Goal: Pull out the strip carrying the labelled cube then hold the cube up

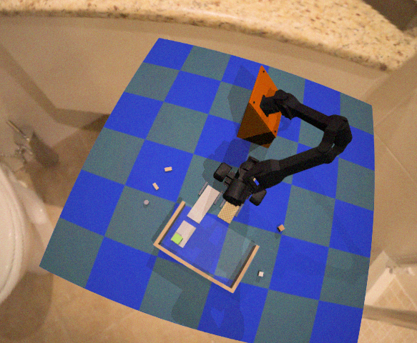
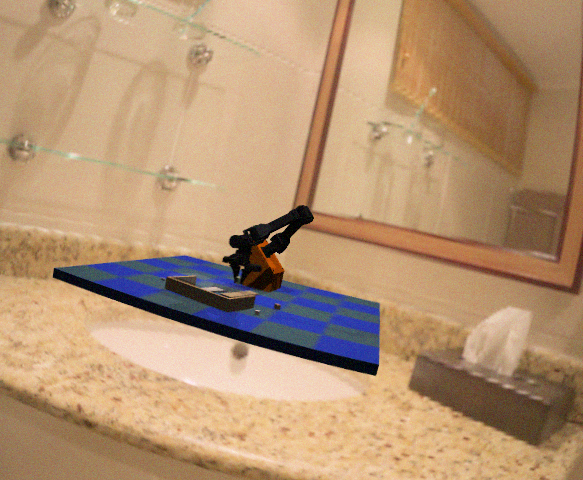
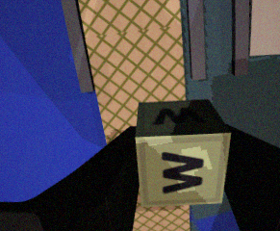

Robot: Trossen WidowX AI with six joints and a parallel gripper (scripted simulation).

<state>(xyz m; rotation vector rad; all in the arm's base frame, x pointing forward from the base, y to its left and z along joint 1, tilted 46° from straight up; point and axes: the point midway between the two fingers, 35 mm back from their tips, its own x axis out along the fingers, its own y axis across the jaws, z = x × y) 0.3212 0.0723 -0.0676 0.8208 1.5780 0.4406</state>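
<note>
My gripper tip is now 10 mm past the lattice strip, 20 mm to the right of it and 50 mm above it. The rest, counted from my gripper tip: grey peg (150 mm ahead, 300 mm to the right, 50 mm below).
</note>
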